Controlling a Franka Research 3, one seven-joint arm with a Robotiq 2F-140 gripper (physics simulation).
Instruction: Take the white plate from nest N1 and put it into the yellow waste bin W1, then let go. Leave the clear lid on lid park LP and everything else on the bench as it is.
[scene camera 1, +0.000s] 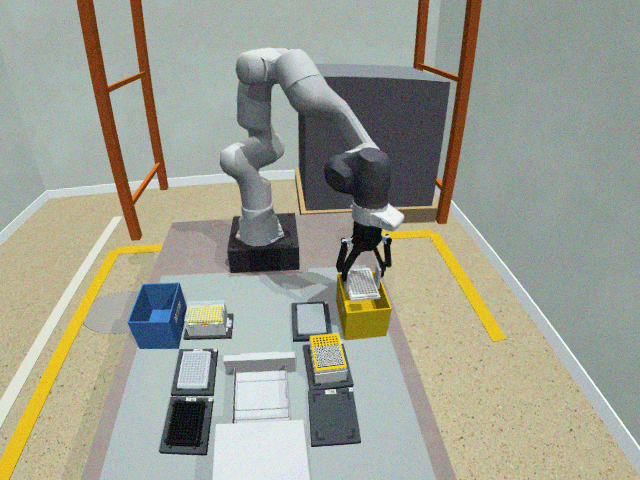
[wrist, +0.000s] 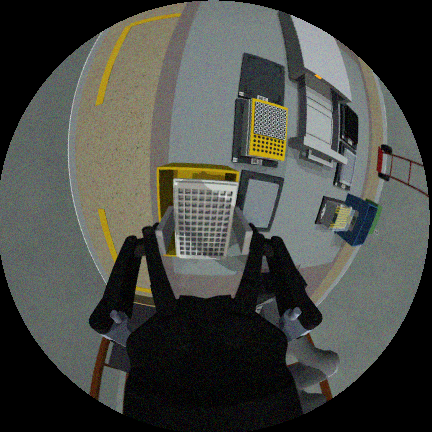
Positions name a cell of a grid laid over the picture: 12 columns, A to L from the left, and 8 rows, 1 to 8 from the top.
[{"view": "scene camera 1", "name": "gripper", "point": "G5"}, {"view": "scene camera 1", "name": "yellow-topped rack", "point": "G7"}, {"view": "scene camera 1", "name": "black plate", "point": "D8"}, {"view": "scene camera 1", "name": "dark nest N1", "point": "G7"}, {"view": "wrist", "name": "gripper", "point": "F4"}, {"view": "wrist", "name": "yellow-topped rack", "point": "H3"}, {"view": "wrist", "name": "dark park frame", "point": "G4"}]
